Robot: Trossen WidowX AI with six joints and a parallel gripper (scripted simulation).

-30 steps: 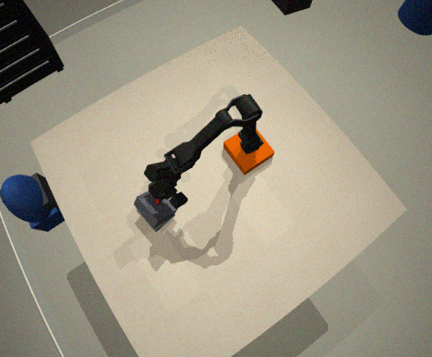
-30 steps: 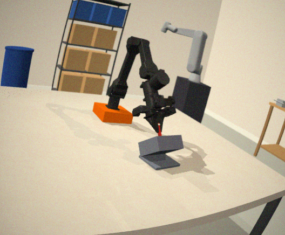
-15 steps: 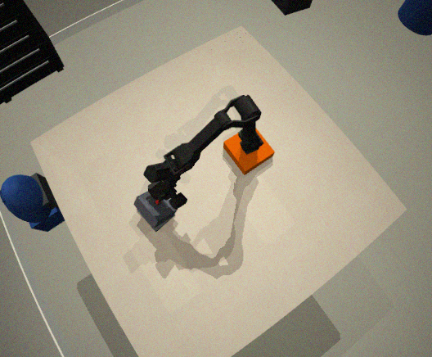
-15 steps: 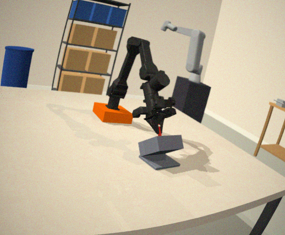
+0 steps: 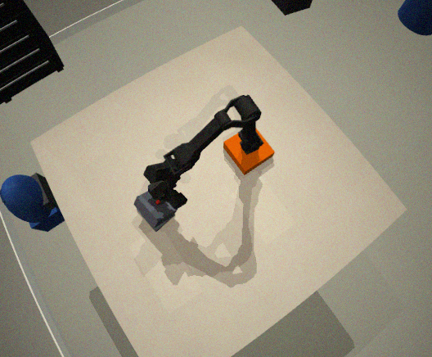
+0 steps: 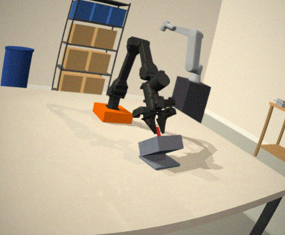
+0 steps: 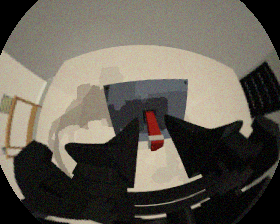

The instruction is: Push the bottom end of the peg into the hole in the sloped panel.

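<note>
Right now the thin red peg is 2 cm behind my gripper tip and 1 cm above it. Round my gripper tip: grey sloped panel (2 cm ahead, 1 cm to the left, 4 cm below); flat grey foot (4 cm ahead, 1 cm to the left, 10 cm below).
</note>
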